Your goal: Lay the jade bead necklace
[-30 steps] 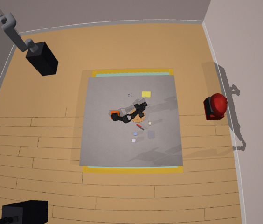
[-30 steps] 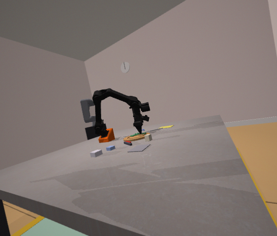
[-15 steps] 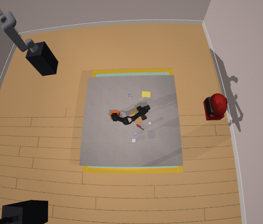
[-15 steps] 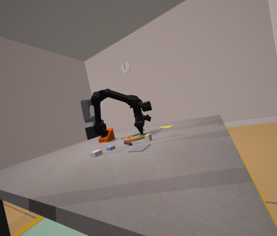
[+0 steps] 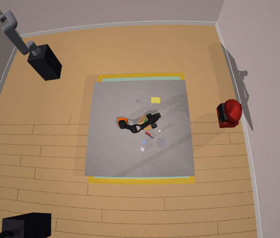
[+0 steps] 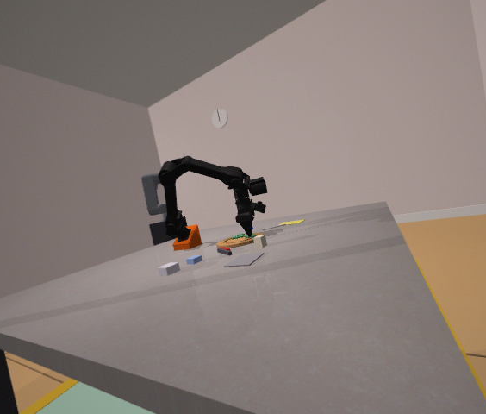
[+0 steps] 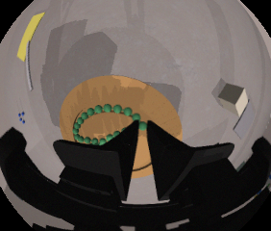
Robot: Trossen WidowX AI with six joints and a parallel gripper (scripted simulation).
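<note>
My gripper tip is 60 mm past the round wooden bead board, 20 mm to the right of it and 10 mm above it. Round my gripper tip: beige cube: 110 mm to the right, 90 mm ahead; red-handled tool: 140 mm to the right, 50 mm behind, 10 mm below; blue block: 230 mm to the right, 110 mm behind, 10 mm below.
</note>
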